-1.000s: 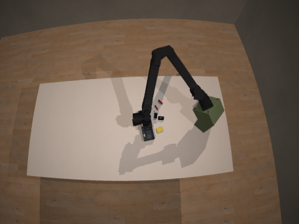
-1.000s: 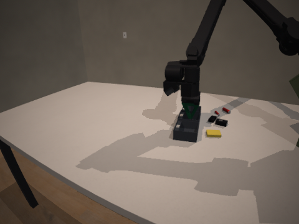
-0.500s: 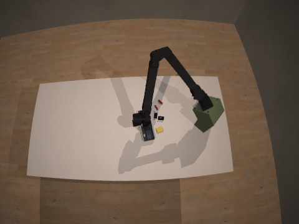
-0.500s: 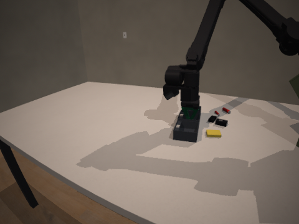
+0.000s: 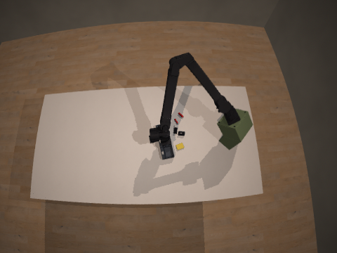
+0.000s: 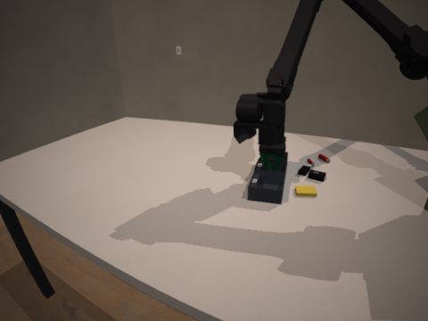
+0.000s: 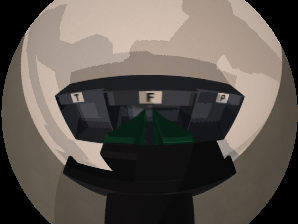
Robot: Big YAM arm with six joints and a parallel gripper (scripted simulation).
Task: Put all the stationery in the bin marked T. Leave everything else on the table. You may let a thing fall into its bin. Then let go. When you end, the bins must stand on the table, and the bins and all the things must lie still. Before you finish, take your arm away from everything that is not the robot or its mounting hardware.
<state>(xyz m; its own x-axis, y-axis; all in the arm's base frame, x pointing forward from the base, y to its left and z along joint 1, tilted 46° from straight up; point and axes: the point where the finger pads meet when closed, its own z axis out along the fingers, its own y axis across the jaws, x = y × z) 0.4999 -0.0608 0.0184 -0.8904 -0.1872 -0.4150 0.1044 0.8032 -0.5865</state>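
The three joined bins lies right at my hand. Also, from my hand: black item 11 cm behind, 7 cm to the right, 2 cm below; yellow block 9 cm behind, 7 cm to the left, 2 cm below.
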